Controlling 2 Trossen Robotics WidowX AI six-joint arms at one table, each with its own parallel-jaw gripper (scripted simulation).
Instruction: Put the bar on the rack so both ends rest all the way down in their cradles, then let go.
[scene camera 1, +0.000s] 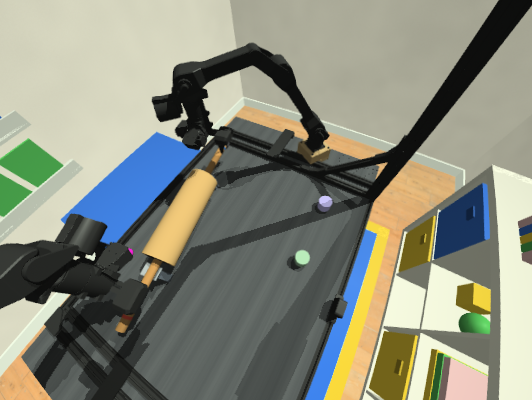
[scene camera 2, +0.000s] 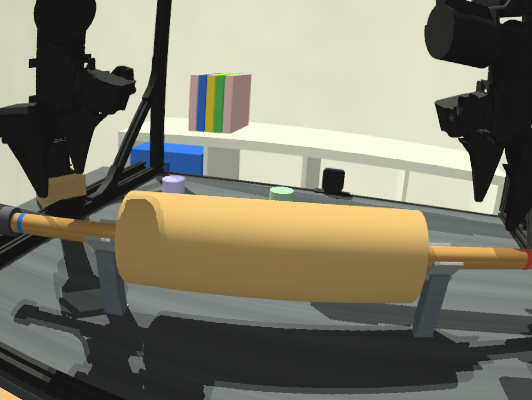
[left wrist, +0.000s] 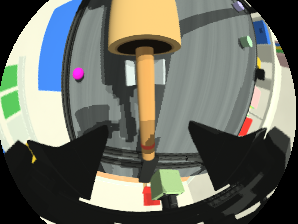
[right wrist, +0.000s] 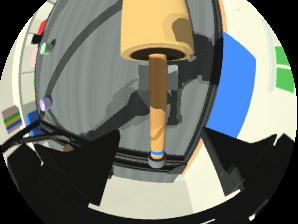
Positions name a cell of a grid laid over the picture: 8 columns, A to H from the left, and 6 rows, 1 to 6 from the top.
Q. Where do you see my left gripper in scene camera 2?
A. H4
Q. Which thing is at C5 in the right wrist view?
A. My right gripper.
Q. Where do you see my left gripper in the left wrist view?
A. At D4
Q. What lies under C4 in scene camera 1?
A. A tan bar.
